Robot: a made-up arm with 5 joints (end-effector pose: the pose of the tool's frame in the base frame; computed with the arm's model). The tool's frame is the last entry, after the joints. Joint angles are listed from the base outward.
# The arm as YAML. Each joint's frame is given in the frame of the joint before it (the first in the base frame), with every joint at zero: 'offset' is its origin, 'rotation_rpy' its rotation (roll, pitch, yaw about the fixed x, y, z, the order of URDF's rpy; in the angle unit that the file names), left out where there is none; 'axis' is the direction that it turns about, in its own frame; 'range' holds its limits. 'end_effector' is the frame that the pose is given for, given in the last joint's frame.
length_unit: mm
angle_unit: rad
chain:
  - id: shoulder
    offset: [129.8, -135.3, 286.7]
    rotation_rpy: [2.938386, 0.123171, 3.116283]
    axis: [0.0, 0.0, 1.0]
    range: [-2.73, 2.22]
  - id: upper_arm
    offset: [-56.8, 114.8, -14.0]
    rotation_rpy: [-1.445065, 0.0, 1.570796]
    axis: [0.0, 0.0, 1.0]
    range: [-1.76, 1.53]
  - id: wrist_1
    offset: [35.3, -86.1, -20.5]
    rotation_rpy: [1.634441, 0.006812, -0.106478]
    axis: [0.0, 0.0, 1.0]
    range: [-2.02, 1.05]
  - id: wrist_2
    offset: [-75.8, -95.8, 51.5]
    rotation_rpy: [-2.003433, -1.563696, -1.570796]
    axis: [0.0, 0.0, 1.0]
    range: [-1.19, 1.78]
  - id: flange
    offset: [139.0, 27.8, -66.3]
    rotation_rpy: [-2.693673, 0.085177, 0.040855]
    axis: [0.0, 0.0, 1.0]
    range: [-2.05, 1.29]
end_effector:
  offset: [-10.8, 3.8, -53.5]
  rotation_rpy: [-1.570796, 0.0, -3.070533]
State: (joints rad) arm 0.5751 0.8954 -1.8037 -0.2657 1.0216
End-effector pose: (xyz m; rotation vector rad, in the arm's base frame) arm 0.3946 0.0980 0.1769 -1.3690 1.9922 0.5574
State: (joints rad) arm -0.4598 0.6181 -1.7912 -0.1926 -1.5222
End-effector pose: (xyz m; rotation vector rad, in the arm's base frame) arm 0.1218 0.1778 0.1082 0.9263 -0.6580 2.0982
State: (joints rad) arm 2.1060 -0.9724 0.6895 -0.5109 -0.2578
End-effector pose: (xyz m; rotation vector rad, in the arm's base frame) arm 0.0854 -0.0217 0.2029 -2.0124 0.1675 -0.7678
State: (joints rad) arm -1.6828 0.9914 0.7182 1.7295 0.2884
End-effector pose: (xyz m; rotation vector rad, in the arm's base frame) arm -0.0775 -0.3736 0.2556 0.3093 0.1951 1.5895
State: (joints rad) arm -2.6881 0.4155 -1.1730 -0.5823 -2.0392
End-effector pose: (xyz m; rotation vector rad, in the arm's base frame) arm 0.0286 -0.2477 0.0105 0.0341 -0.5112 -2.4449
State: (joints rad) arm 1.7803 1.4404 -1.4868 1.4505 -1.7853
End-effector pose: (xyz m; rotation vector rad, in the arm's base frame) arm 0.3498 -0.2812 0.0586 -0.0501 0.1743 -0.5380
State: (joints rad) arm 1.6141 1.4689 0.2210 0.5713 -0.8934
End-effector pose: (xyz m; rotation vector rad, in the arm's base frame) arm 0.4826 0.0092 0.3049 1.1069 -0.7251 -1.7208
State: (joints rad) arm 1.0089 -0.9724 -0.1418 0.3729 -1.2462
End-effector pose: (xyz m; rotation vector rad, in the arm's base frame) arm -0.0503 -0.1358 0.2515 -0.8114 0.7680 -0.5573
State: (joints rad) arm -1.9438 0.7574 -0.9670 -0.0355 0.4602
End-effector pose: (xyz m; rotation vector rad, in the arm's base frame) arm -0.0407 -0.1421 0.0108 2.7183 -0.1955 0.8891
